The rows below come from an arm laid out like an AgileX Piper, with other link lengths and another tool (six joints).
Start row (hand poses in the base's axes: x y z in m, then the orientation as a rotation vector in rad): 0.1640, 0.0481, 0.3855, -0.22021, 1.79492, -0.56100
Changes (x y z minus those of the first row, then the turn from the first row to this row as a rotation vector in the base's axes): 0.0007, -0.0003, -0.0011, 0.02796, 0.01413, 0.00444; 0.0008, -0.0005, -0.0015, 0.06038, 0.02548, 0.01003; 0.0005, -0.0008, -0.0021, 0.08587, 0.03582, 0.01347; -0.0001, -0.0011, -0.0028, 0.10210, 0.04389, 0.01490; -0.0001, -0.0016, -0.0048, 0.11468, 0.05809, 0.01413; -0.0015, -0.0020, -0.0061, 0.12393, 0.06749, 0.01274; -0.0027, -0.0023, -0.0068, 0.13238, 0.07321, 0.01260; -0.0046, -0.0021, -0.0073, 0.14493, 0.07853, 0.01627; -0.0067, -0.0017, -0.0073, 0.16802, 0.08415, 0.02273; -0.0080, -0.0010, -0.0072, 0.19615, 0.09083, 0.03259; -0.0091, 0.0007, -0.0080, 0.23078, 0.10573, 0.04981; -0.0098, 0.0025, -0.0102, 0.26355, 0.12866, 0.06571
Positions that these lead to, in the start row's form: 0.1647, 0.0478, 0.3844, -0.20939, 1.81443, -0.53206; 0.1648, 0.0476, 0.3840, -0.19557, 1.83174, -0.49812; 0.1645, 0.0473, 0.3834, -0.18424, 1.84664, -0.47193; 0.1639, 0.0470, 0.3827, -0.17679, 1.85761, -0.45567; 0.1639, 0.0465, 0.3807, -0.17175, 1.87412, -0.44399; 0.1625, 0.0461, 0.3794, -0.16697, 1.88539, -0.43599; 0.1613, 0.0458, 0.3787, -0.16272, 1.89266, -0.42798; 0.1594, 0.0460, 0.3782, -0.15890, 1.89950, -0.41346; 0.1573, 0.0464, 0.3782, -0.15030, 1.90797, -0.38710; 0.1560, 0.0471, 0.3783, -0.14154, 1.91740, -0.35351; 0.1549, 0.0488, 0.3775, -0.13726, 1.93386, -0.30796; 0.1542, 0.0506, 0.3753, -0.13544, 1.95750, -0.26421
